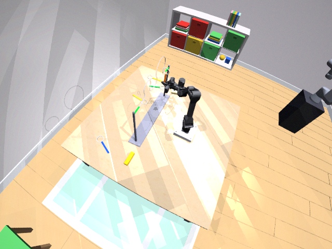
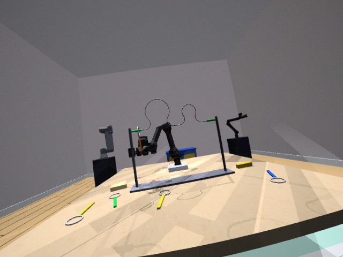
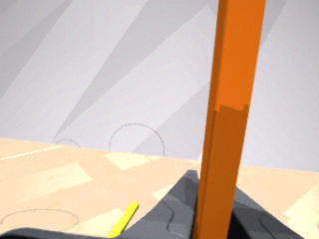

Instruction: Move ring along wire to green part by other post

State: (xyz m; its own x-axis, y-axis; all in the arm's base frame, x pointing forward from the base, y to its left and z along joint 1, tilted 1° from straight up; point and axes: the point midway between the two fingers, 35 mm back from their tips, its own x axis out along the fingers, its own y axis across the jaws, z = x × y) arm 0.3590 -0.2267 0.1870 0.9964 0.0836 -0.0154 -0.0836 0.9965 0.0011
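Right now the orange-handled ring is 30 mm behind my gripper tip and 80 mm above it. Round my gripper tip: blue-handled ring: 150 mm ahead, 690 mm to the left, 220 mm below; then yellow block: 120 mm behind, 690 mm to the left, 210 mm below; then tan block: 100 mm behind, 200 mm to the right, 210 mm below.
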